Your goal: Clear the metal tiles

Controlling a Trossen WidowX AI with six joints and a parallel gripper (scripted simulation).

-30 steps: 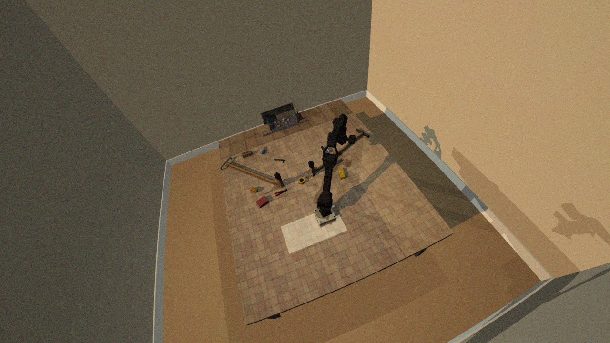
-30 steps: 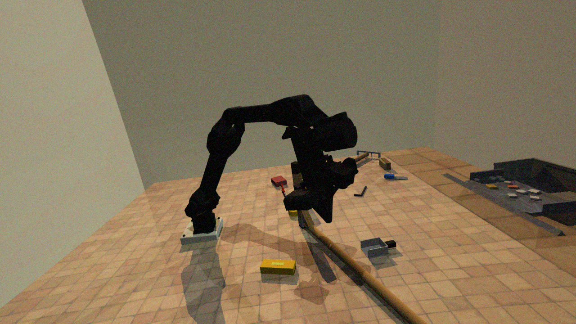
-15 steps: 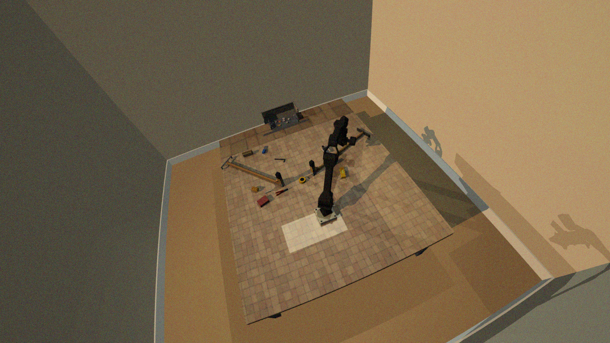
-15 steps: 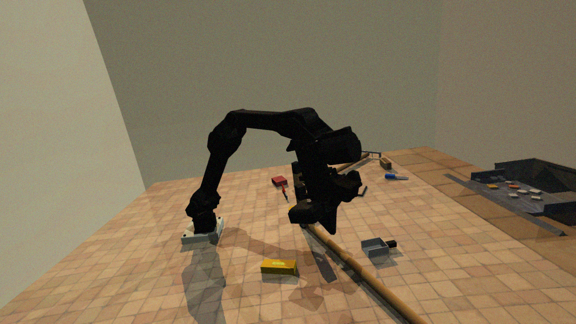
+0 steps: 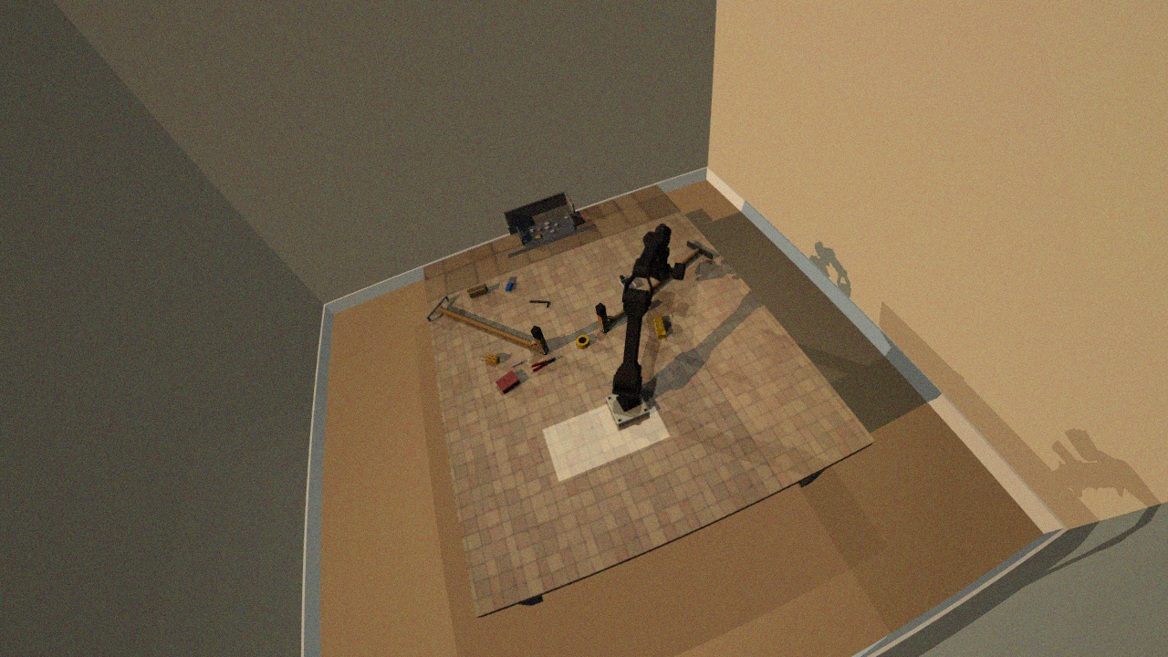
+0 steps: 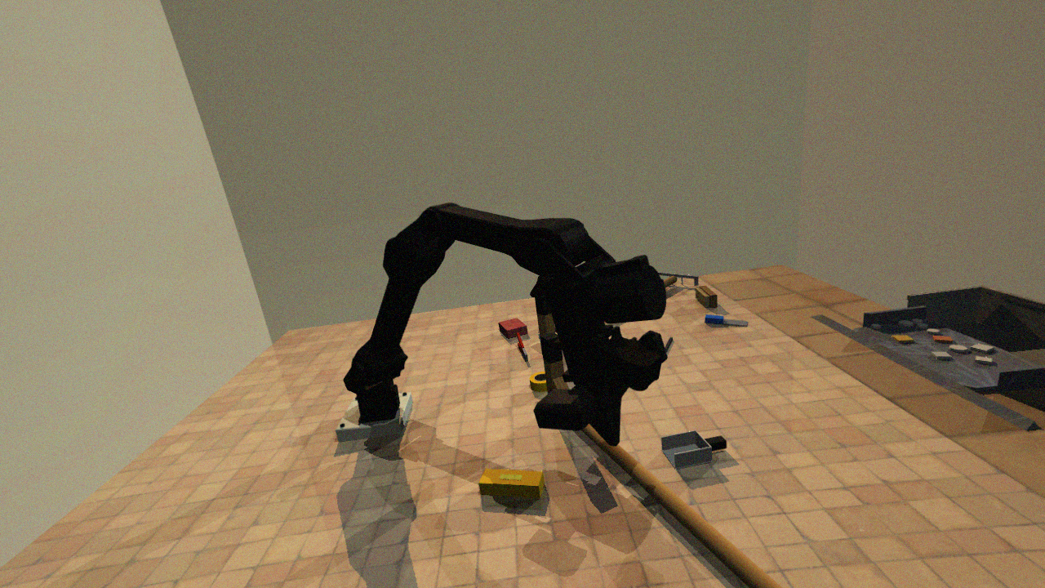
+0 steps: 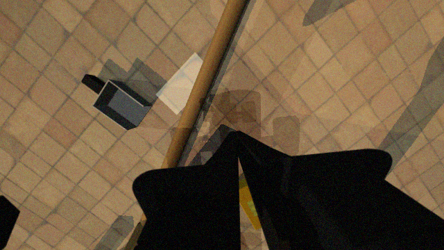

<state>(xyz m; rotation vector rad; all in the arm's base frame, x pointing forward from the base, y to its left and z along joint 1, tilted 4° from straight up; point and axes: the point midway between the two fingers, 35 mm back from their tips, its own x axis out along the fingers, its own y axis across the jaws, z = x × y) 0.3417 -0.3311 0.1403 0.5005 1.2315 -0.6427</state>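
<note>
Right now my gripper tip is 15 cm short of the small grey box, 8 cm to the right of it and 9 cm above it. Also, from my gripper tip: yellow tape roll 4 cm behind, 37 cm to the left, 9 cm below; then yellow block 13 cm behind, 9 cm to the left, 9 cm below; then hex key 24 cm ahead, 43 cm to the left, 10 cm below.
</note>
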